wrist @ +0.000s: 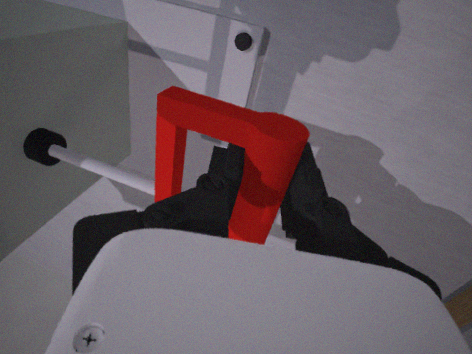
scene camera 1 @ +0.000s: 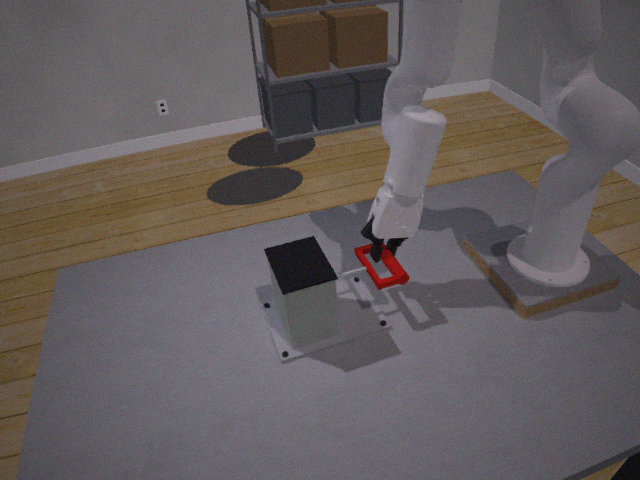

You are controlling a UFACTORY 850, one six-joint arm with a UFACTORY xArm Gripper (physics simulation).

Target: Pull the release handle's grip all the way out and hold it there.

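Observation:
The release handle's red grip (scene camera 1: pixel 395 266) (wrist: pixel 267 160) is a rectangular loop with a thick round outer bar. A pale rod (scene camera 1: pixel 352 272) (wrist: pixel 115 174) joins its inner side to the pale green box (scene camera 1: pixel 311 315) (wrist: pixel 65 85) with a black top; the rod enters through a black collar in the wrist view. A length of rod shows between box and grip. My gripper (scene camera 1: pixel 385 255) (wrist: pixel 262 156) is shut on the round outer bar, one black finger inside the loop and the other outside it. The lower part of the bar is hidden by the gripper body in the wrist view.
The box stands on a pale base plate (scene camera 1: pixel 361 329) (wrist: pixel 237 75) with black bolts at its corners, on the grey table top (scene camera 1: pixel 180 392). The arm's wood-edged base board (scene camera 1: pixel 496 281) is to the right. A shelf rack (scene camera 1: pixel 299 136) with boxes stands behind by the wall.

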